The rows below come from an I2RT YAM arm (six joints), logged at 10 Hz.
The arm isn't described. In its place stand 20 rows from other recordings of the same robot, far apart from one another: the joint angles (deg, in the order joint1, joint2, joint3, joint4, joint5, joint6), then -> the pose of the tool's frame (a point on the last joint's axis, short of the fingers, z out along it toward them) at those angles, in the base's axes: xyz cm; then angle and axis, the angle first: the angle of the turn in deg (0 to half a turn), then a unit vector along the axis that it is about.
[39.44, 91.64, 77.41, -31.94, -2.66, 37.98] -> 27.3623 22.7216 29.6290 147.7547 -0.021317 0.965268 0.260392
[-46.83, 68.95, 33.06, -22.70, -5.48, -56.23] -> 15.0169 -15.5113 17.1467 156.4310 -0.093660 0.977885 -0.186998
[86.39, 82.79, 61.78, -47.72, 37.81, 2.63] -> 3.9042 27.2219 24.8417 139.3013 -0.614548 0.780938 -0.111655
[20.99, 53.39, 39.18, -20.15, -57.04, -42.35] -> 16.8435 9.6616 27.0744 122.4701 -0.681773 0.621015 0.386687
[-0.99, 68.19, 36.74, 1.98, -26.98, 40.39] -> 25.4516 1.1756 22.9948 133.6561 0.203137 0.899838 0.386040
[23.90, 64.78, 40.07, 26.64, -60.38, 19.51] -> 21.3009 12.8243 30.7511 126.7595 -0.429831 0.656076 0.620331
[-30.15, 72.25, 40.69, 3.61, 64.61, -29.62] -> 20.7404 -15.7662 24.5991 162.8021 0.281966 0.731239 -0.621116
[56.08, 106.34, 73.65, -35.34, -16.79, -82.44] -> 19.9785 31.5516 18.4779 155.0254 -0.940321 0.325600 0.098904
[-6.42, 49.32, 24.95, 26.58, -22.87, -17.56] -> 20.2841 -0.8901 27.1388 87.9811 -0.299698 0.953871 -0.017665
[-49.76, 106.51, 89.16, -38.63, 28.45, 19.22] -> 24.9121 -32.0632 26.3549 155.5594 0.597680 0.740065 -0.308355
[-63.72, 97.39, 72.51, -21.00, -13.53, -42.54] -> 17.4420 -33.4411 24.8693 143.7469 0.132213 0.960459 -0.245025
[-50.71, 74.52, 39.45, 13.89, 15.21, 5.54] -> 17.3604 -22.6928 23.7113 123.2486 0.513094 0.779613 -0.359079
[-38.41, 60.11, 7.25, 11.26, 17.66, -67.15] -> 12.2499 -11.0909 11.1655 164.6540 -0.164204 0.896757 -0.410931
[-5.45, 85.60, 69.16, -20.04, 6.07, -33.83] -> 33.7781 -3.6008 29.9890 131.8948 -0.214051 0.953037 -0.214250
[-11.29, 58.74, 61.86, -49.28, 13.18, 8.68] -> 19.4187 -4.7044 33.4045 136.7754 0.217260 0.968260 -0.123573
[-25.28, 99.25, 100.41, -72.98, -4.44, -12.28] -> 30.8917 -14.2844 33.4989 161.3799 0.107027 0.994146 -0.014804
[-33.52, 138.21, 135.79, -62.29, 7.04, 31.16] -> 42.3489 -28.5747 24.0180 154.9088 0.545360 0.835602 -0.065970
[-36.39, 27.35, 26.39, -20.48, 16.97, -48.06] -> 10.0138 -8.6708 25.1182 141.3917 -0.000434 0.870402 -0.492342
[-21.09, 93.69, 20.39, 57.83, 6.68, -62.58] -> 25.0666 -10.1112 13.0360 130.4004 -0.273664 0.832226 -0.482191
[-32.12, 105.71, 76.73, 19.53, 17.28, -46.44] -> 36.8217 -24.3647 28.3692 130.0586 0.002583 0.838935 -0.544225
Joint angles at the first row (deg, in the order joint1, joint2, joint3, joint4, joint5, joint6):
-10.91, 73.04, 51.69, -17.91, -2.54, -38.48
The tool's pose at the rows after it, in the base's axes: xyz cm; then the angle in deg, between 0 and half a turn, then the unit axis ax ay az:
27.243 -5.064 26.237 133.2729 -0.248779 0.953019 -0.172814
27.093 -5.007 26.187 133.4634 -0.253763 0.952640 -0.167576
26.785 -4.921 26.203 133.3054 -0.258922 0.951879 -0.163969
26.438 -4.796 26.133 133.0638 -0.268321 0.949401 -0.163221
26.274 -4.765 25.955 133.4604 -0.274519 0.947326 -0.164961
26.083 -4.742 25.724 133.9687 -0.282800 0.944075 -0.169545
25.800 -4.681 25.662 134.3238 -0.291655 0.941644 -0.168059
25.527 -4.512 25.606 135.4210 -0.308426 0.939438 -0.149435
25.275 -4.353 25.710 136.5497 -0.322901 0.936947 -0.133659
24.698 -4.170 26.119 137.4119 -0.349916 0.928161 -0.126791
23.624 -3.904 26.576 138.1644 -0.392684 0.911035 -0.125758
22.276 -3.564 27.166 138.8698 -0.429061 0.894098 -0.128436
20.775 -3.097 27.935 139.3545 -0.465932 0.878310 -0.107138
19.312 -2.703 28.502 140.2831 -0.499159 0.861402 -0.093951
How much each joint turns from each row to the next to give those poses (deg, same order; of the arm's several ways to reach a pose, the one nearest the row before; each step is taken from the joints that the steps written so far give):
0.01, -0.09, -0.22, -0.11, -0.34, -0.32
-0.02, -0.25, -0.14, -0.53, -0.61, -0.32
-0.03, -0.75, -0.46, -0.32, -0.63, -0.34
0.05, -0.88, -0.81, 0.08, -0.56, -0.81
0.00, -0.28, -0.49, -0.08, 0.03, -0.78
0.00, -0.32, -0.65, 0.06, 0.21, -1.15
-0.04, -0.57, -0.37, -0.62, -0.41, -0.94
0.00, -0.17, 0.39, -2.52, -1.85, -1.22
0.04, -0.16, 0.71, -2.73, -1.45, -1.16
-0.03, -1.13, 0.60, -3.04, -1.38, -2.86
-0.10, -2.35, -0.06, -3.37, -1.63, -4.88
0.04, -3.09, -0.14, -3.75, -0.96, -4.31
-0.03, -2.85, 0.84, -5.82, -3.04, -3.78
-0.02, -2.61, 0.62, -5.35, -1.93, -3.96

